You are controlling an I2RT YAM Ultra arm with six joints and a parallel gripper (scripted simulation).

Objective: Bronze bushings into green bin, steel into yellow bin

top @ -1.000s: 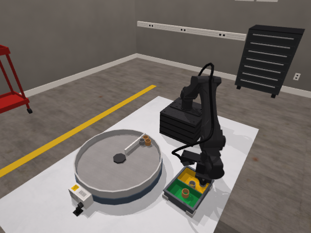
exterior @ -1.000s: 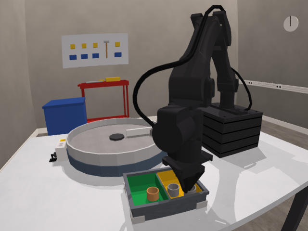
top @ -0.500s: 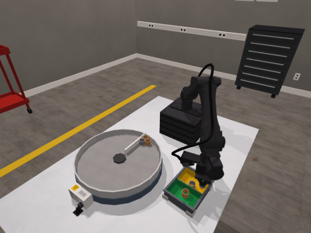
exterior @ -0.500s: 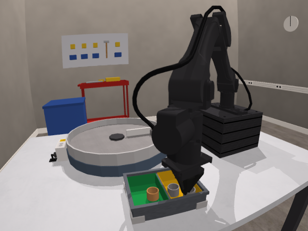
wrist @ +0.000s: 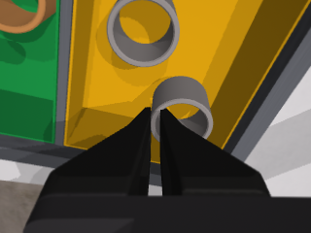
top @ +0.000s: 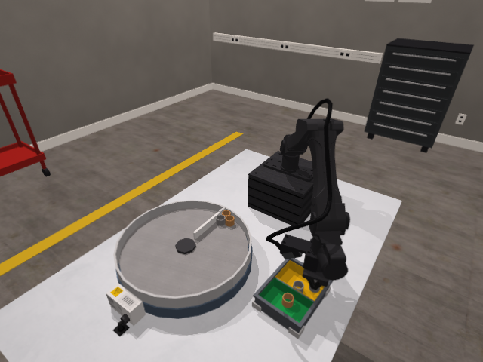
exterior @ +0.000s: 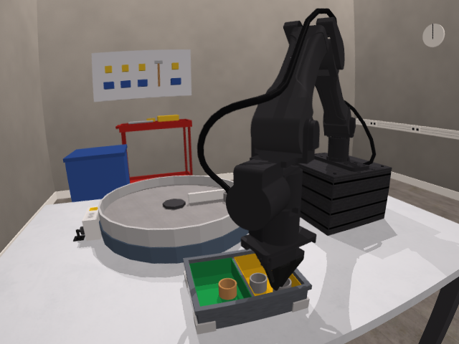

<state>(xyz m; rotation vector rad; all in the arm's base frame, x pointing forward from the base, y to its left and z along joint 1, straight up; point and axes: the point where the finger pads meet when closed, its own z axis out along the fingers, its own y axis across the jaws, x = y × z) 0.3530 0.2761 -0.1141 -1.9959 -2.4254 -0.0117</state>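
The yellow bin is 4 cm to the right of my hand and 3 cm below it. From my hand the other things lie so: dark grey tray: 4 cm ahead, 4 cm to the right, 2 cm below; then turntable: 11 cm ahead, 40 cm to the right, 1 cm above; then green bin: 9 cm ahead, 5 cm to the right, 3 cm below.
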